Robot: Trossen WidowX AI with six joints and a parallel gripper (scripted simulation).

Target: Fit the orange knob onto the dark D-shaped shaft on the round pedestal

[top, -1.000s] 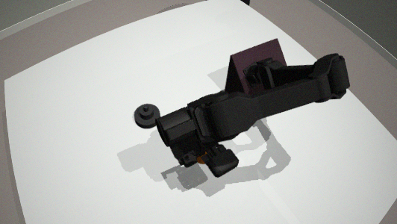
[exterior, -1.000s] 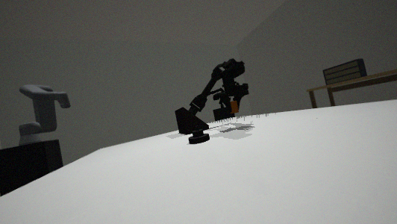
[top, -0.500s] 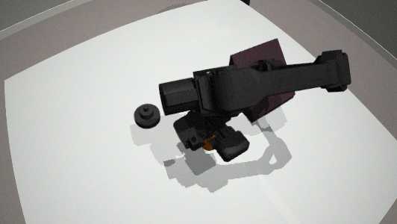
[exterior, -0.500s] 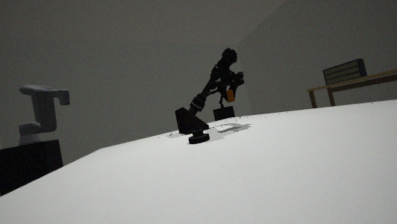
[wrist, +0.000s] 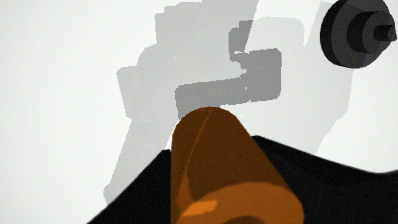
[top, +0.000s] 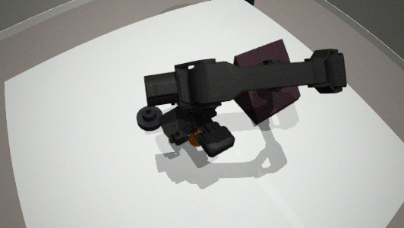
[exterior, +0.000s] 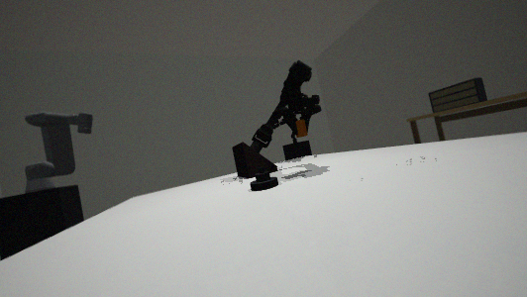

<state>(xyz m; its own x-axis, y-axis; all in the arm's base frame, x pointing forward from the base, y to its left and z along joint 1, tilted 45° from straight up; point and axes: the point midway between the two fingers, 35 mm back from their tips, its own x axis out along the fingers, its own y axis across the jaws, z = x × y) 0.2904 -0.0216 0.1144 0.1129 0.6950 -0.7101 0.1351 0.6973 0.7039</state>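
Right now my gripper tip is 20 cm to the left of the dark pedestal, 11 cm above it and 1 cm short of it. Round my gripper tip: orange knob: 2 cm above.
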